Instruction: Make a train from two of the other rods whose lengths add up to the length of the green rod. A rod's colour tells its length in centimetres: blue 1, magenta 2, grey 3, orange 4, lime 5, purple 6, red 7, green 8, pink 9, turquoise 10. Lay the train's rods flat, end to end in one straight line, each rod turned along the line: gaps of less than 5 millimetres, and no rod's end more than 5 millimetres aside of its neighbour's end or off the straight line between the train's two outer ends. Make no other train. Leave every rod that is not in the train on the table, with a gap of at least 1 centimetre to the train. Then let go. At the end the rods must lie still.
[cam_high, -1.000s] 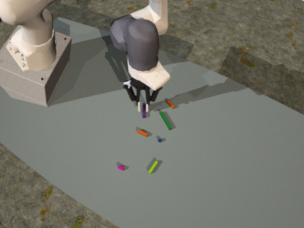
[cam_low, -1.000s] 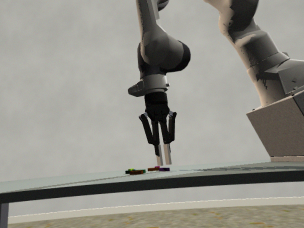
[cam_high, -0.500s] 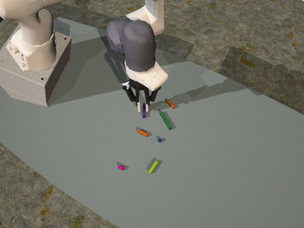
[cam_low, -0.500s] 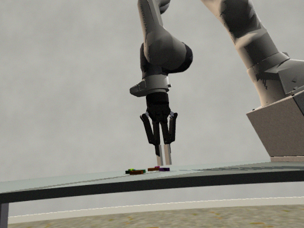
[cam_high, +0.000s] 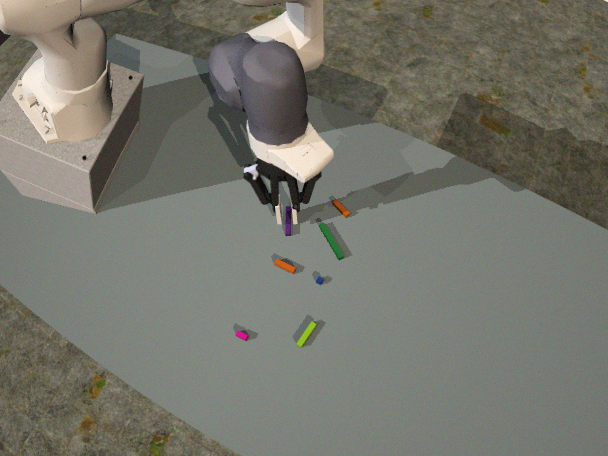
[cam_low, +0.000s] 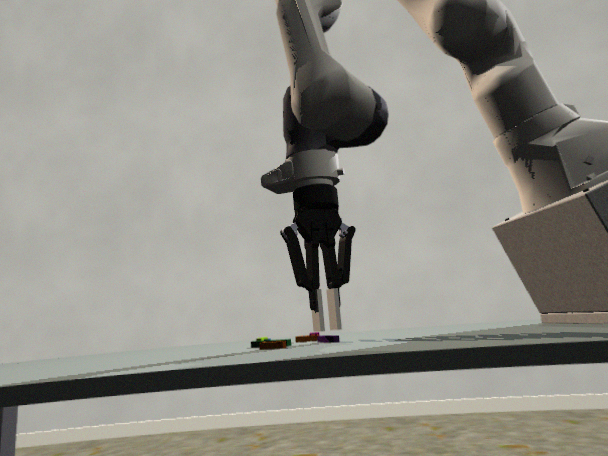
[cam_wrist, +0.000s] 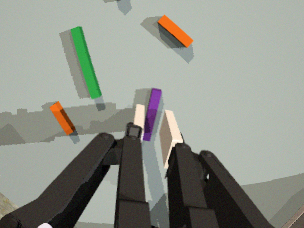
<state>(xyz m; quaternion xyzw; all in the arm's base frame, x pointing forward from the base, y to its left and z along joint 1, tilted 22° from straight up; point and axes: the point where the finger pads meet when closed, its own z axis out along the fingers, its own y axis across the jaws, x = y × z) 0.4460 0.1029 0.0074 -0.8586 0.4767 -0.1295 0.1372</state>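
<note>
The purple rod is 50 mm below my hand. Round my hand: lime rod 150 mm ahead, 170 mm to the right, 50 mm below; then blue rod 120 mm ahead, 70 mm to the right, 50 mm below; then green rod 90 mm ahead, 10 mm to the left, 50 mm below.
</note>
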